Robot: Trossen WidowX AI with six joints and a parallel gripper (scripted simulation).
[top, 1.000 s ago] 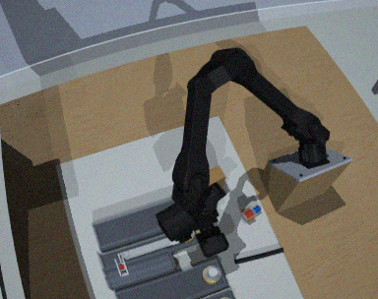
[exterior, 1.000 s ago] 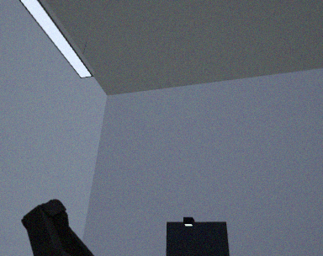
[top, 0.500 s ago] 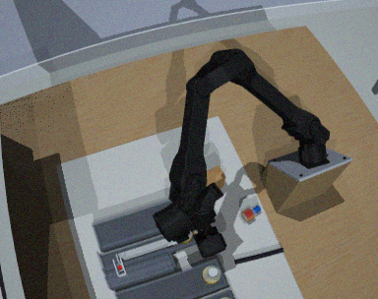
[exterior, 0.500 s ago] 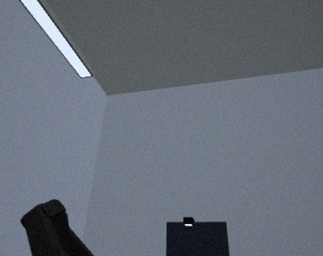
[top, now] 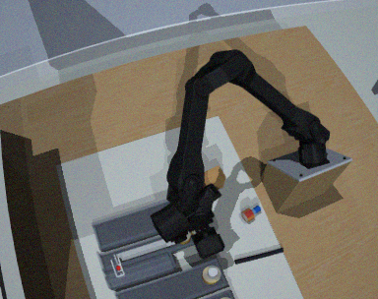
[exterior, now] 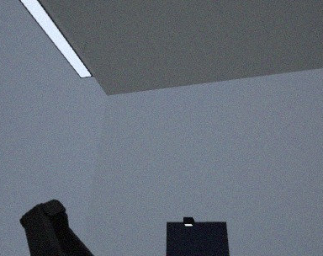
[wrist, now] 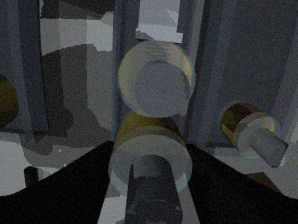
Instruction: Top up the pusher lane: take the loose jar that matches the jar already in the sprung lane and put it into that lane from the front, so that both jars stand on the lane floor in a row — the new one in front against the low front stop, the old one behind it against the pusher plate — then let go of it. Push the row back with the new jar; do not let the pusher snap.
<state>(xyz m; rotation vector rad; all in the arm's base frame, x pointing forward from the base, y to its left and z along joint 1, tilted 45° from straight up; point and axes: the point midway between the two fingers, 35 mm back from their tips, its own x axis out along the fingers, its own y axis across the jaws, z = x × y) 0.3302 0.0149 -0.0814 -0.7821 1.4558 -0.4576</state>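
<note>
The grey lane rack lies 15 cm ahead of my gripper tip, 5 cm to the left of it and 3 cm below it. Round my gripper tip: red mark (22 cm ahead, 7 cm to the left, 2 cm above); white pusher plate (14 cm ahead, 5 cm to the left); black rod (15 cm behind, 10 cm to the left, 5 cm below).
</note>
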